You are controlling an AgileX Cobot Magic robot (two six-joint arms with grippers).
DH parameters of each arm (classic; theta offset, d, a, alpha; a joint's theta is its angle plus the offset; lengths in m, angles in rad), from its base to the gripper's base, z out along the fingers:
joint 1: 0 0.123 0 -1.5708
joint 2: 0.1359 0 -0.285 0
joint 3: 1.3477 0 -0.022 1.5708
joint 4: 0 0.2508 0 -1.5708
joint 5: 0 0 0.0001 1.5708
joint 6: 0 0.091 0 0
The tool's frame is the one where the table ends.
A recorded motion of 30 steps. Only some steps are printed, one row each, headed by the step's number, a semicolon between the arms.
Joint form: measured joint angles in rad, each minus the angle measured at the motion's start. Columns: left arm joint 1, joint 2, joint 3, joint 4, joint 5, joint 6; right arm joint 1, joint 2, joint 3, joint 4, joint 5, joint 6.
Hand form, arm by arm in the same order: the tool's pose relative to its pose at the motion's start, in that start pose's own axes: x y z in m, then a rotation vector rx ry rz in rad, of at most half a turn. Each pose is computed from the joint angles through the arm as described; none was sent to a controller.
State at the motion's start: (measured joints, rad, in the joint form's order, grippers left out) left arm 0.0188 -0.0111 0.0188 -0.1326 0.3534 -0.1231; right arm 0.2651 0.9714 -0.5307 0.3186 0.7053 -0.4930
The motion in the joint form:
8: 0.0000 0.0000 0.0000 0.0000 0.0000 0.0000; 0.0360 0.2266 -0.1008 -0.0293 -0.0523 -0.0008
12: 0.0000 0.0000 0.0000 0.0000 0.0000 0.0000; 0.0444 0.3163 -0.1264 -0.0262 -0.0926 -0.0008
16: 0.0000 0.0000 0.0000 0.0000 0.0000 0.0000; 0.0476 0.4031 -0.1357 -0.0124 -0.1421 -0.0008
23: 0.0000 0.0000 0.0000 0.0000 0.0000 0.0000; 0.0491 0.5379 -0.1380 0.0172 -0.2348 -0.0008
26: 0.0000 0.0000 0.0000 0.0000 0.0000 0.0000; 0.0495 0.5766 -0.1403 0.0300 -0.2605 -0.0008
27: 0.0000 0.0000 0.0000 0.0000 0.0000 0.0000; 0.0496 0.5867 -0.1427 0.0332 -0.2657 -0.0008
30: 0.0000 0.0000 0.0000 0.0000 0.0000 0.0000; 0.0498 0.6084 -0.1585 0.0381 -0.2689 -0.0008
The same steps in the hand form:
8: 0.0000 0.0000 0.0000 0.0000 0.0000 0.0000; -0.0301 -0.0097 0.0326 -0.0083 0.0837 -0.0310
12: 0.0000 0.0000 0.0000 0.0000 0.0000 0.0000; -0.0379 -0.0135 0.0503 -0.0100 0.1088 -0.0251
16: 0.0000 0.0000 0.0000 0.0000 0.0000 0.0000; -0.0403 -0.0174 0.0703 -0.0116 0.1361 -0.0038
23: 0.0000 0.0000 0.0000 0.0000 0.0000 0.0000; -0.0378 -0.0237 0.1031 -0.0056 0.1758 0.0407
26: 0.0000 0.0000 0.0000 0.0000 0.0000 0.0000; -0.0368 -0.0254 0.1125 -0.0039 0.1860 0.0571
27: 0.0000 0.0000 0.0000 0.0000 0.0000 0.0000; -0.0369 -0.0258 0.1148 -0.0037 0.1883 0.0610
30: 0.0000 0.0000 0.0000 0.0000 0.0000 0.0000; -0.0399 -0.0271 0.1190 -0.0046 0.1902 0.0662

